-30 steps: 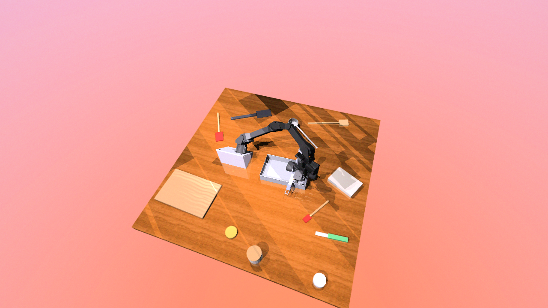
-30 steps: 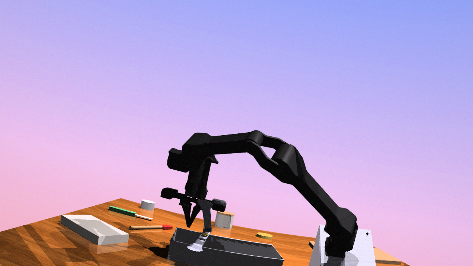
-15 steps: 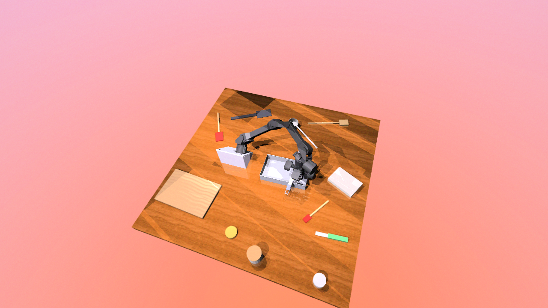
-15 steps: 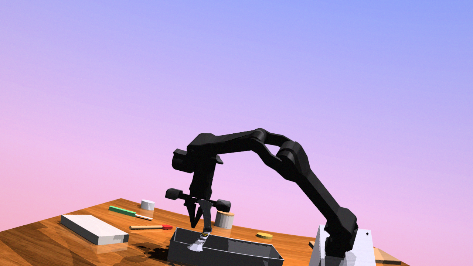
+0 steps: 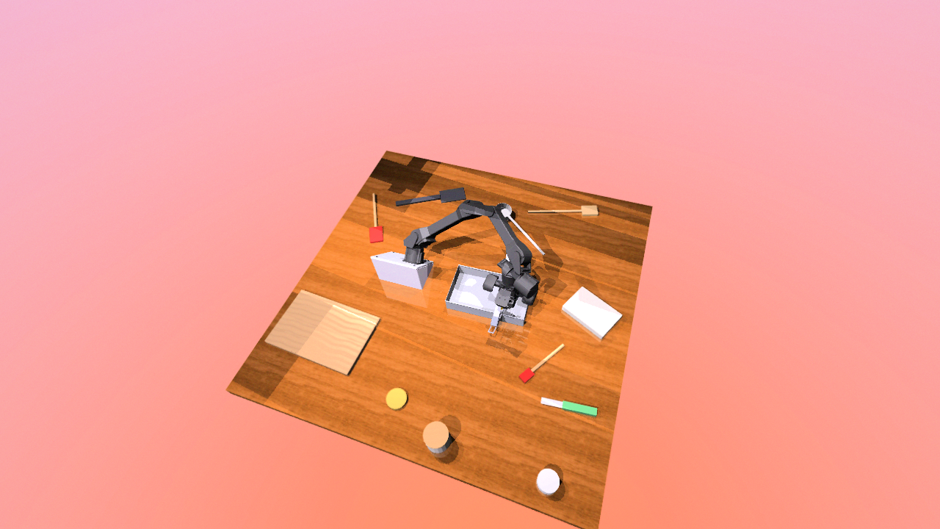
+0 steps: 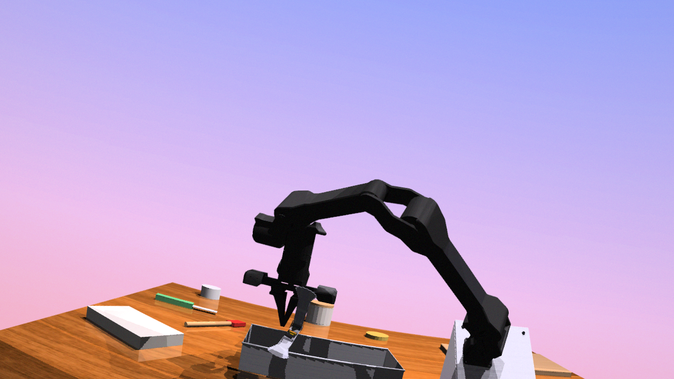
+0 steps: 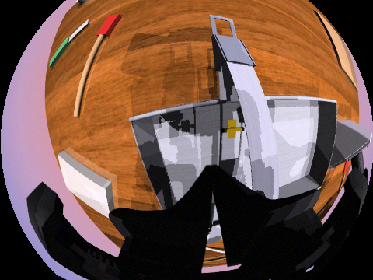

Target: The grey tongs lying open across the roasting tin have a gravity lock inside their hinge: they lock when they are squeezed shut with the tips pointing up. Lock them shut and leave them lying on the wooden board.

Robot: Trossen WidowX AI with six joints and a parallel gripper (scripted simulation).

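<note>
The grey roasting tin is 90 mm behind my gripper tip, 30 mm to the left of it and 50 mm below it. Also, from my gripper tip: green-handled tool 280 mm ahead, 280 mm to the right, 70 mm below; then cork-topped jar 70 mm behind, 520 mm to the right, 40 mm below; then white block 290 mm ahead, 90 mm to the left, 60 mm below.
</note>
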